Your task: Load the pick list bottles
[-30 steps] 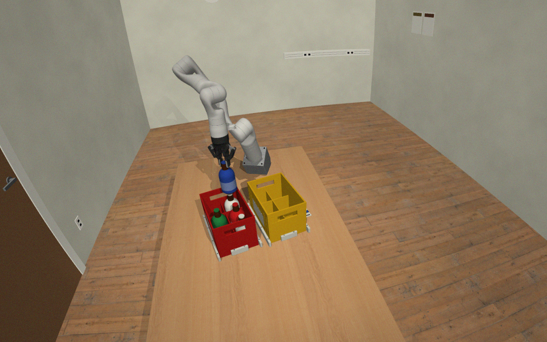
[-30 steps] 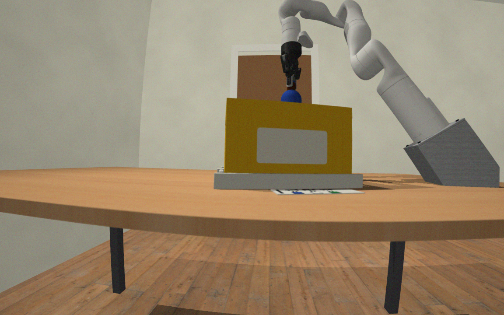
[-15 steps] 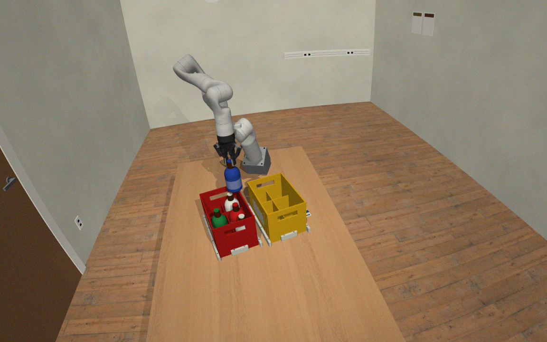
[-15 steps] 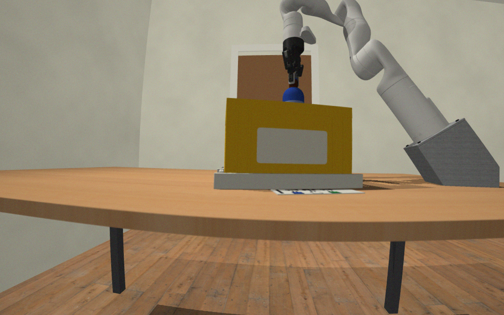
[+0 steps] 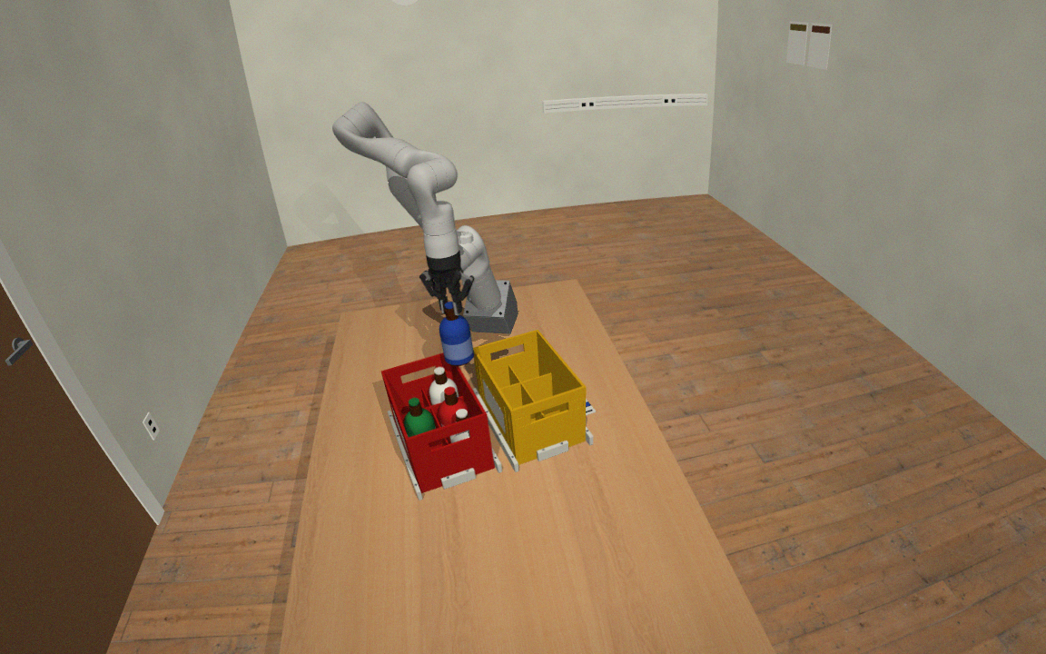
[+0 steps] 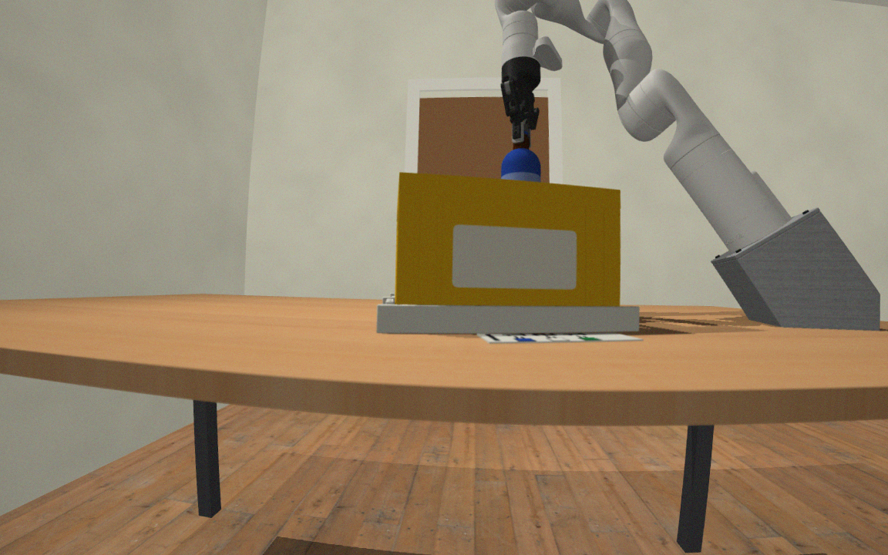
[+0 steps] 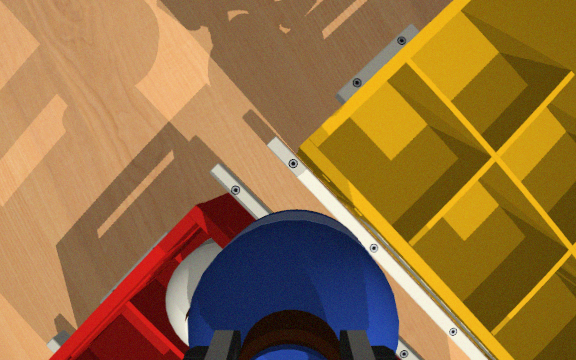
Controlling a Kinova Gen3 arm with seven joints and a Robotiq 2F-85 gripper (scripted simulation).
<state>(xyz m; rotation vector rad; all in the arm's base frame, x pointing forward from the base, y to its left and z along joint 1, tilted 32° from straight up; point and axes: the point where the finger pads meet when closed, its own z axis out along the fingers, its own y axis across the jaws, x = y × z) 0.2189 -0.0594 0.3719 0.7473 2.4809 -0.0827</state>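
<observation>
The blue bottle is 7 cm below my hand. Round my hand: red bottle 9 cm ahead, 4 cm to the right, 25 cm below; red crate 9 cm ahead, 9 cm to the right, 25 cm below; green bottle 10 cm ahead, 13 cm to the right, 25 cm below.
</observation>
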